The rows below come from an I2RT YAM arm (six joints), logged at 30 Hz.
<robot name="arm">
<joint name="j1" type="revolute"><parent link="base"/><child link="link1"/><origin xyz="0 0 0.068" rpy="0 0 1.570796"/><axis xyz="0 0 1"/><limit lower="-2.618" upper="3.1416"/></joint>
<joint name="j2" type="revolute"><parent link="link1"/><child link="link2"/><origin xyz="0.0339 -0.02 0.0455" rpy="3.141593 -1.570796 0"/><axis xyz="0 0 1"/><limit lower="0" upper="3.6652"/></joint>
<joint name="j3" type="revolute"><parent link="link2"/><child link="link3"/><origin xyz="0 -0.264 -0.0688" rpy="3.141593 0 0"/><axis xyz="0 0 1"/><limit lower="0" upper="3.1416"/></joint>
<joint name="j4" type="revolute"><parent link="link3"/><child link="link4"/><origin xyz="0.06 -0.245 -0.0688" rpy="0 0 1.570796"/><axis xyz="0 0 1"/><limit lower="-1.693" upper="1.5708"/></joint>
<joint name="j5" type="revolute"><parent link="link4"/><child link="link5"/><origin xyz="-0.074 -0.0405 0.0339" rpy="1.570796 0 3.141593"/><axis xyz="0 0 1"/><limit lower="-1.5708" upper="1.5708"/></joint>
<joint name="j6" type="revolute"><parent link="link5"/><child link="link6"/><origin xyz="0.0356 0 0.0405" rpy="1.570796 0 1.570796"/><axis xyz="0 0 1"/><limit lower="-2.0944" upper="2.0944"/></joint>
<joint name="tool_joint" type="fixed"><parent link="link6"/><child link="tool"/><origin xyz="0 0 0" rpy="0 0 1.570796"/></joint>
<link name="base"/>
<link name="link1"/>
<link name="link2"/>
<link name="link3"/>
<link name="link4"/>
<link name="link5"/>
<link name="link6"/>
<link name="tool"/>
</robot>
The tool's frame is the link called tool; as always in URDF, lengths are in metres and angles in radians.
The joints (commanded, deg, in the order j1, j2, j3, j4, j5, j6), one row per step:
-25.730 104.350 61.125 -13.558 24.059 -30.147
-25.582 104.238 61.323 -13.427 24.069 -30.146
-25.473 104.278 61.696 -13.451 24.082 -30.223
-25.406 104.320 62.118 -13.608 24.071 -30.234
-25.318 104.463 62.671 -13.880 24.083 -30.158
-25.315 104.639 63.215 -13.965 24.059 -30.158
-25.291 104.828 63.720 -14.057 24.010 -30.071
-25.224 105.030 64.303 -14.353 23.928 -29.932
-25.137 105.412 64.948 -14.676 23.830 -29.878
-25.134 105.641 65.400 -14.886 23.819 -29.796
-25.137 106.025 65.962 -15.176 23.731 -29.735
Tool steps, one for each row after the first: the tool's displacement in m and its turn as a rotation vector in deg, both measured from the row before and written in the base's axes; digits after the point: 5 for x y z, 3 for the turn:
0.00121 0.00046 0.00177 -0.198 -0.394 0.142
0.00155 0.00002 0.00156 -0.165 -0.229 0.160
0.00141 -0.00019 0.00165 -0.091 -0.199 0.081
0.00180 -0.00023 0.00157 -0.046 -0.165 0.024
0.00180 -0.00082 0.00152 -0.103 -0.264 0.017
0.00174 -0.00062 0.00124 -0.034 -0.271 -0.013
0.00186 -0.00034 0.00133 0.066 -0.188 0.010
0.00223 -0.00036 0.00049 0.115 -0.012 0.103
0.00135 -0.00060 0.00061 0.027 -0.064 -0.052
0.00173 -0.00078 0.00008 0.131 0.035 0.001

